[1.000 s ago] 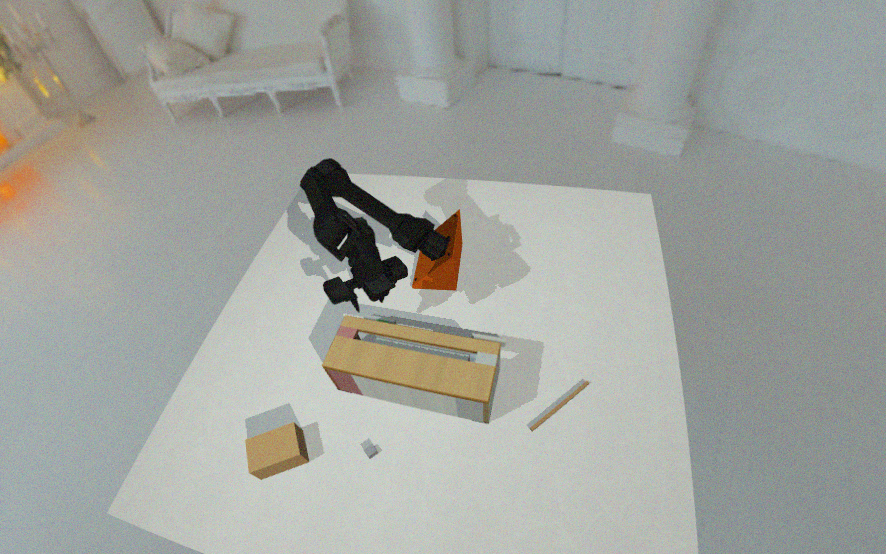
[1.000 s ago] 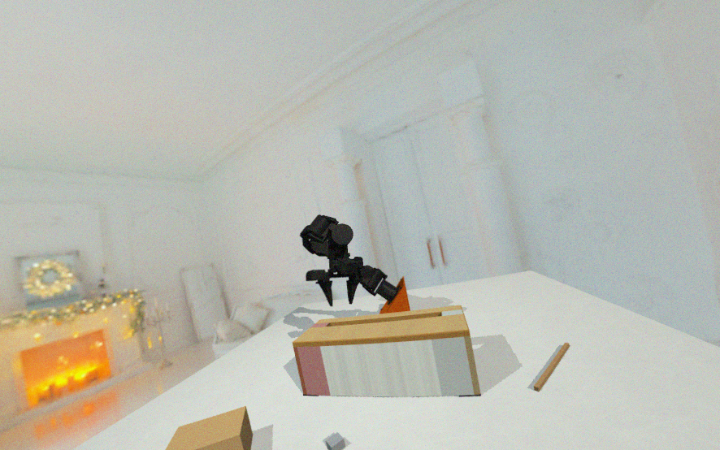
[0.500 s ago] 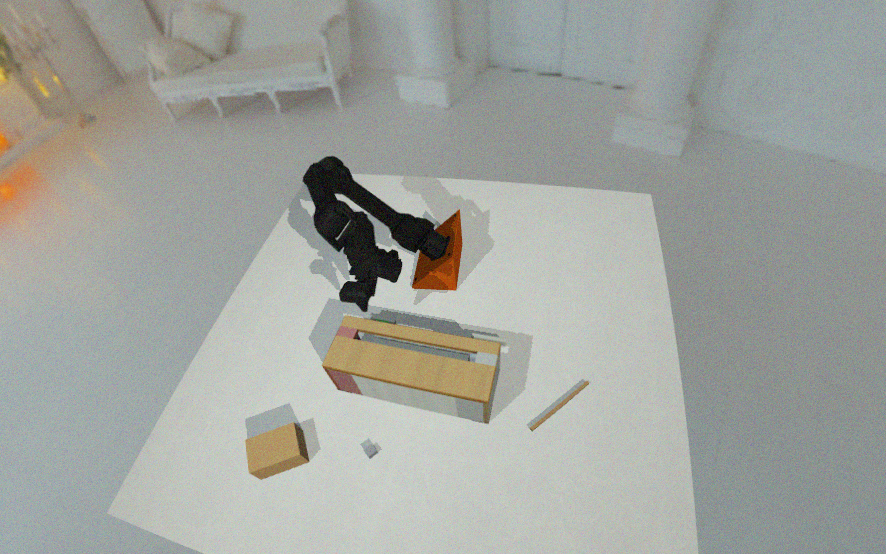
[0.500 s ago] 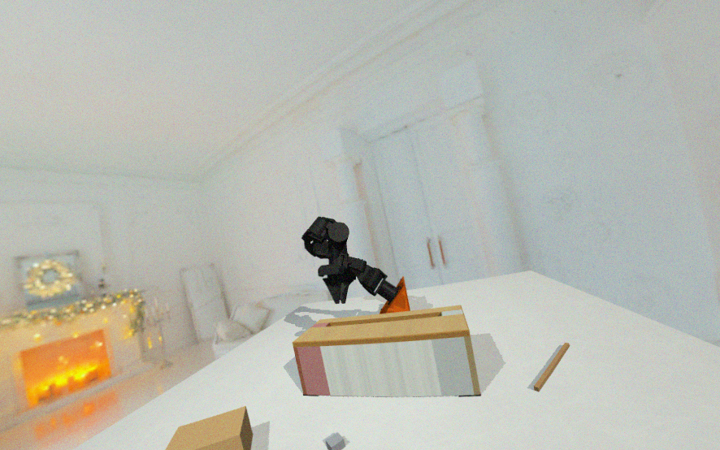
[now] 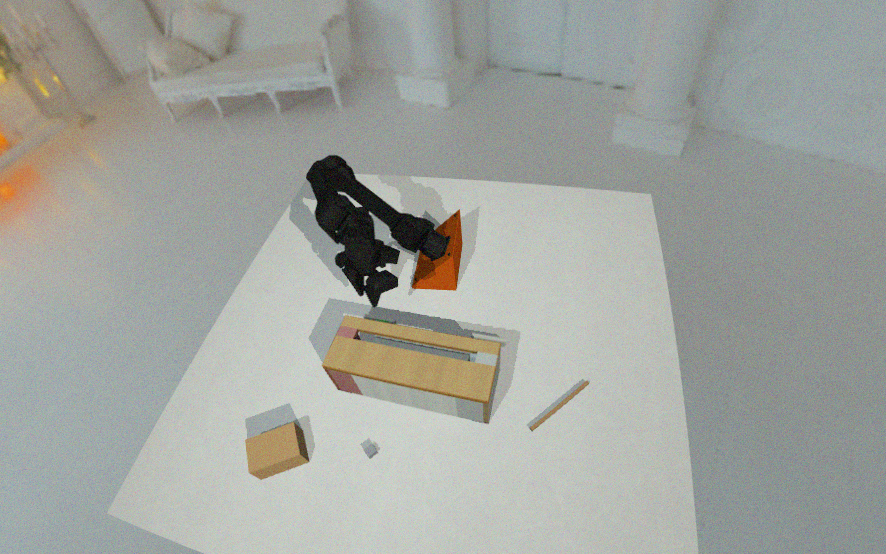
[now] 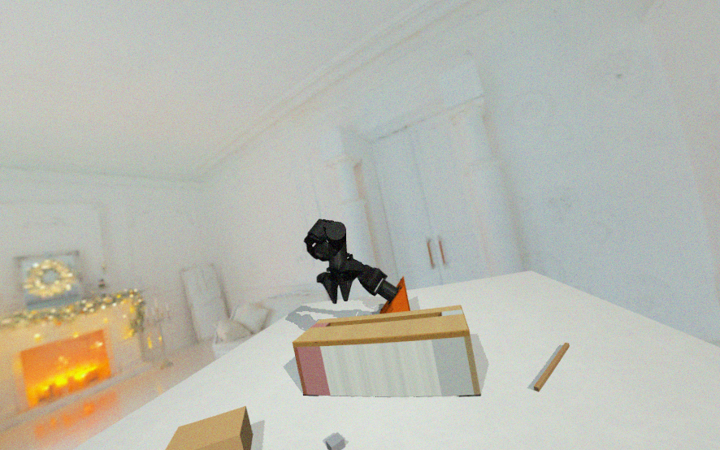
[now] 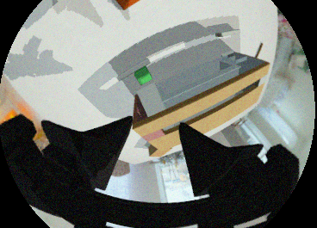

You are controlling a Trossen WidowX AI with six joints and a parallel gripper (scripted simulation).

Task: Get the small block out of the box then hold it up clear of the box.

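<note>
The green block lies 15 cm below my gripper tip and 2 cm behind it. The rest, counted from my gripper tip: tan box: 37 cm ahead, 13 cm below, 10 cm to the right; grey cube: 29 cm ahead, 16 cm below, 10 cm to the left; wooden stick: 49 cm to the left, 16 cm below, 7 cm ahead.
</note>
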